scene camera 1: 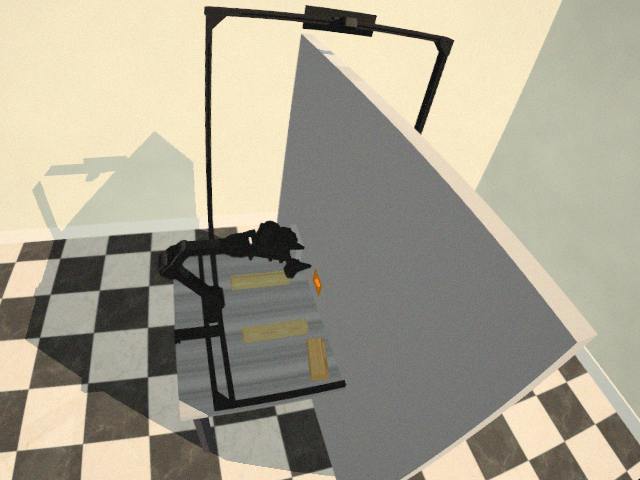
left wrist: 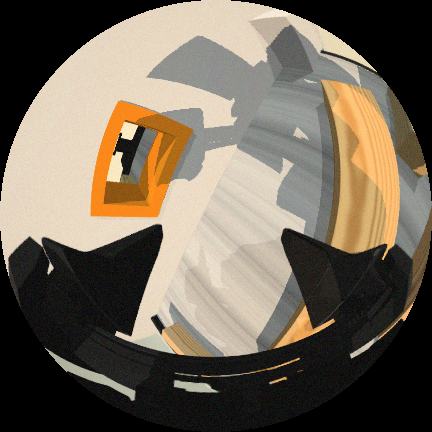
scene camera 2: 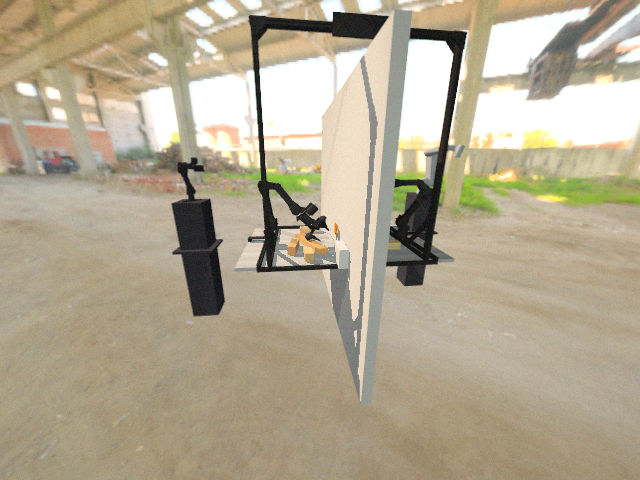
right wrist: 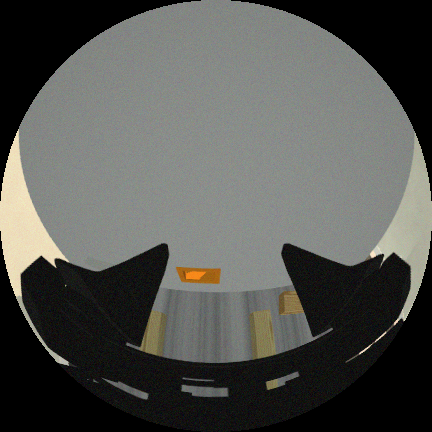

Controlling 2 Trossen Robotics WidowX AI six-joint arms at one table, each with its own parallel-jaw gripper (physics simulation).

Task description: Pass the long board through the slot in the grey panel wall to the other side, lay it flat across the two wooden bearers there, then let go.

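Places are measured from the left arm's base along level axes (x back, y right, z up), in metres.
Pixels of known places: left gripper, fingertip midpoint: point(left wrist: 224, 232) point(scene camera 2: 324, 235); right gripper, fingertip midpoint: point(scene camera 1: 307, 257) point(right wrist: 227, 250); right arm's base, link origin: point(scene camera 1: 212, 316) point(left wrist: 130, 146) point(scene camera 2: 401, 237).
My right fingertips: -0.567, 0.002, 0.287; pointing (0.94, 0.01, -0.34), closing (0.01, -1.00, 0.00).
Ahead of a thing's pixels: the offset from my right fingertips to its top centre, as dx, dy, dz. "pt": to the spot under its first point.
The long board @[+0.304, +0.056, -0.270] point(scene camera 2: 316, 247) point(left wrist: 360, 200) lies among short wooden blocks on the near side of the grey panel wall point(scene camera 1: 413, 258) point(scene camera 2: 346, 155) point(left wrist: 50, 150) point(right wrist: 215, 125). My left gripper point(scene camera 2: 322, 234) point(left wrist: 224, 232) is open and empty above the table, between the board and the wall's foot in its wrist view. The slot's orange frame @[pt +0.086, +0.079, -0.201] point(scene camera 1: 315, 275) point(scene camera 2: 336, 227) point(left wrist: 101, 172) point(right wrist: 215, 276) is in the wall. On the other side lie two wooden bearers, one @[-0.129, +0.155, -0.262] point(scene camera 1: 260, 281) point(right wrist: 154, 332) and the other @[-0.119, -0.109, -0.262] point(scene camera 1: 275, 330) point(right wrist: 263, 334). My right gripper point(scene camera 1: 307, 256) point(right wrist: 227, 250) is open and empty there, above the table, facing the wall beside the slot.
A wooden block @[+0.011, -0.255, -0.268] point(scene camera 1: 317, 359) point(right wrist: 290, 303) lies by the wall on the bearers' side. Short blocks @[+0.412, +0.126, -0.256] point(scene camera 2: 292, 246) @[+0.331, +0.256, -0.256] point(scene camera 2: 309, 254) lie around the long board. A black frame point(scene camera 1: 208, 129) point(scene camera 2: 260, 103) spans the table. A black pedestal point(scene camera 2: 193, 222) stands off to the left in scene camera 2.
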